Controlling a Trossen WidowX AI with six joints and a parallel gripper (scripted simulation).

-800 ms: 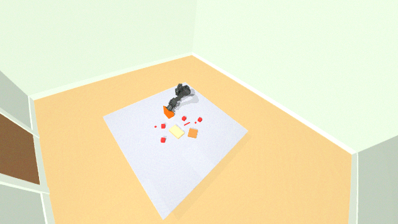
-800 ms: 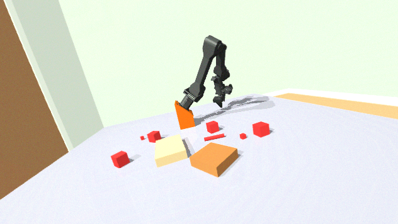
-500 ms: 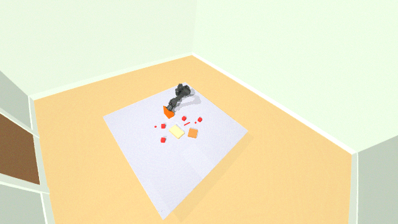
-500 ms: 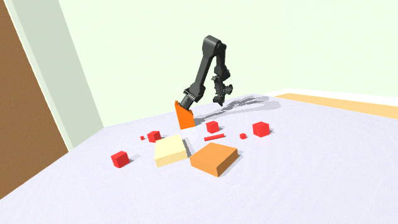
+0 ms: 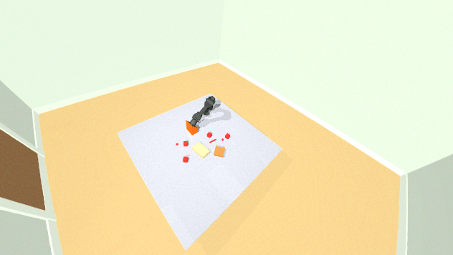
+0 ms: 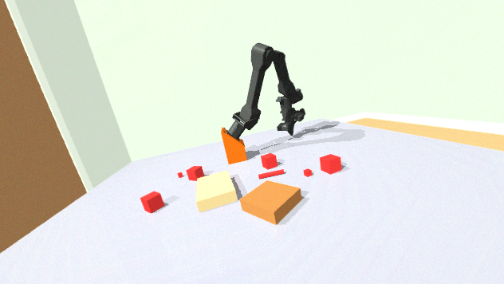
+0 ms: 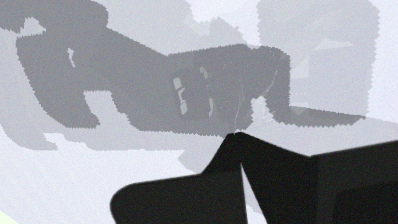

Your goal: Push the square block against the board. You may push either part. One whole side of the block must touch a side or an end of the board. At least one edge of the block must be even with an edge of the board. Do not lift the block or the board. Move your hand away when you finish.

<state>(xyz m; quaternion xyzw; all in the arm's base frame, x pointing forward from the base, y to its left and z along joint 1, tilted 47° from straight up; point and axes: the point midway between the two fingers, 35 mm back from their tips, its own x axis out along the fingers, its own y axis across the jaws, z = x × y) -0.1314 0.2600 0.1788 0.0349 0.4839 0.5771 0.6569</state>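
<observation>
The thin red bar lies 410 mm ahead of my gripper tip and 230 mm to the right of it. The rest, counted from my gripper tip: pale yellow board 420 mm ahead, 400 mm to the right, 10 mm above; then orange square block 560 mm ahead, 270 mm to the right, 10 mm above.
</observation>
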